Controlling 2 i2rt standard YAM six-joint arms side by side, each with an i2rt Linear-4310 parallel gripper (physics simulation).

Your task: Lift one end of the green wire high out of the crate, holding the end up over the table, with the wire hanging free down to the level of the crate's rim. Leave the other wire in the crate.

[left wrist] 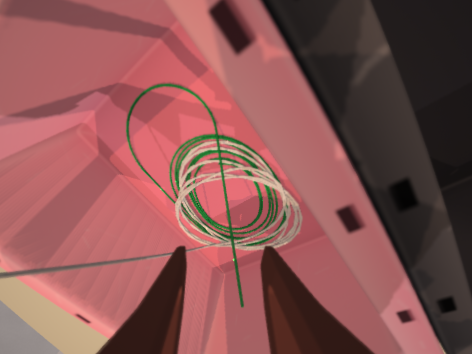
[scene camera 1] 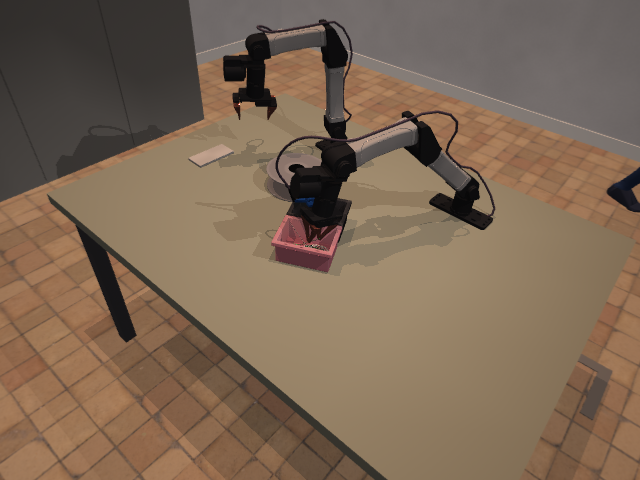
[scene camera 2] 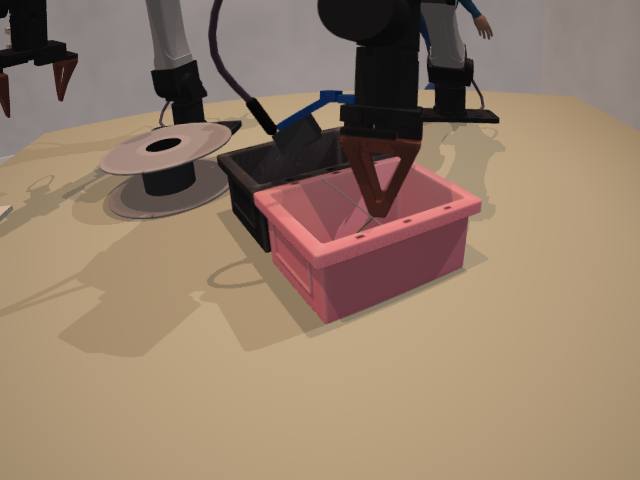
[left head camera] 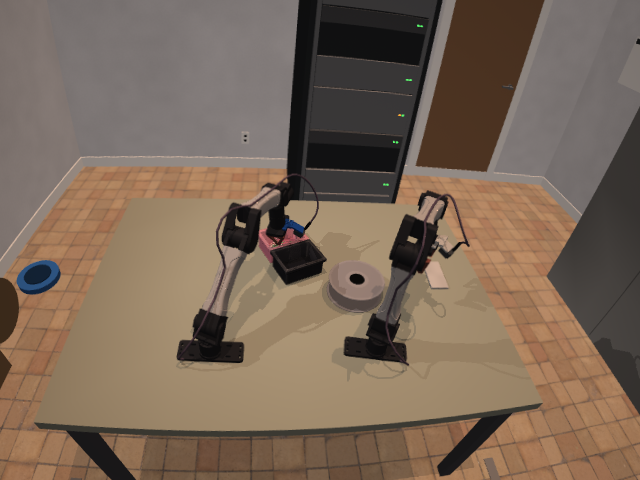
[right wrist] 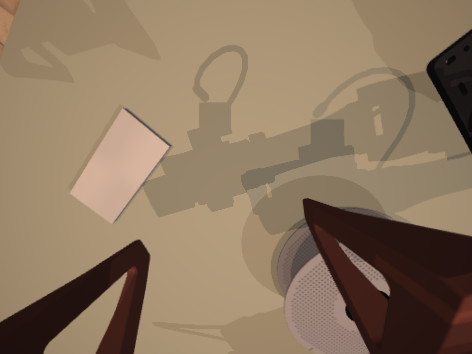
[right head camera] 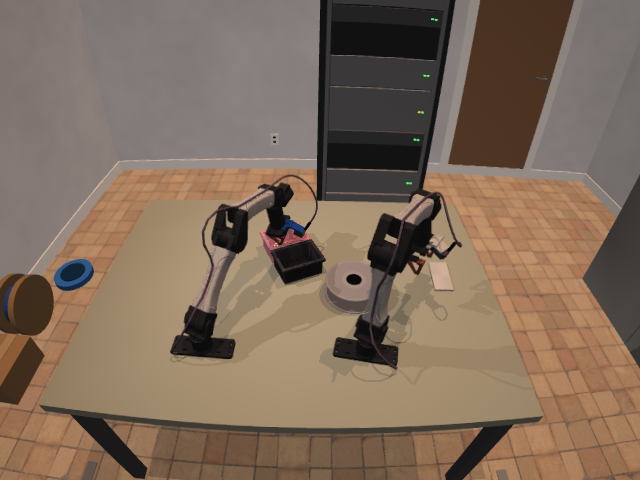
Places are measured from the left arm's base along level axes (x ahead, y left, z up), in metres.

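Pixels of known places: left gripper, between the fingertips: [left wrist: 224, 255] [scene camera 1: 313, 240] [scene camera 2: 379, 211] [left head camera: 279, 241] [right head camera: 282, 241]; right gripper, between the fingertips: [scene camera 1: 253, 118] [scene camera 2: 35, 108] [right wrist: 222, 228] [right head camera: 423, 265]; left arm's base, origin of its link: [scene camera 1: 460, 211] [scene camera 2: 450, 117] [left head camera: 210, 352] [right head camera: 203, 347]; right arm's base, origin of its link: [left head camera: 375, 350] [right head camera: 365, 352].
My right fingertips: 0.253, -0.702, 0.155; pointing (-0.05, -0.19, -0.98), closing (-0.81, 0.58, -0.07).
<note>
For each thing: its top centre in the pictures, then the offset to it from my right fingertips, as dx, dy, dz. "spot": a spot on its surface instead.
- pink crate, centre of its top: [left wrist: 170, 288] [scene camera 2: 368, 194] [scene camera 1: 307, 233] [left head camera: 282, 234] [right head camera: 285, 234] +0.242, +0.485, -0.081
- green wire, a spot on its surface: [left wrist: 166, 85] spot: +0.254, +0.429, -0.147
- black crate, centre of its top: [scene camera 2: 304, 152] [scene camera 1: 319, 207] [left head camera: 298, 254] [right head camera: 297, 254] +0.128, +0.427, -0.081
- grey spool, centre of its top: [scene camera 2: 163, 144] [right wrist: 368, 307] [scene camera 1: 296, 168] [right head camera: 354, 279] [left head camera: 357, 279] +0.017, +0.224, -0.089
- white flat block, centre of its top: [right wrist: 116, 171] [scene camera 1: 211, 154] [right head camera: 440, 275] [left head camera: 435, 274] +0.108, -0.119, -0.147
The pink crate [scene camera 1: 302, 259] [scene camera 2: 385, 279] holds two coiled wires. The green wire [left wrist: 166, 85] [scene camera 2: 364, 225] makes a wide loop beside the coils, and its free end rises over them between the left fingers in the left wrist view. The whitish wire [left wrist: 300, 216] [scene camera 2: 343, 194] is coiled with it; its greyish end slants up to the left past the left finger. My left gripper [left wrist: 224, 255] [scene camera 2: 379, 212] [scene camera 1: 315, 239] is open, fingers a short gap apart, tips inside the crate's top. My right gripper [right wrist: 222, 228] [scene camera 1: 253, 118] [scene camera 2: 34, 106] is wide open and empty, high over the table.
A black crate [left head camera: 302, 273] [scene camera 2: 241, 206] stands against the pink crate. A grey spool [left head camera: 343, 284] [scene camera 2: 121, 155] [right wrist: 310, 310] stands near it, between the crates and the right arm. A white flat block [left head camera: 437, 275] [scene camera 1: 210, 155] [right wrist: 120, 165] lies below the right gripper.
</note>
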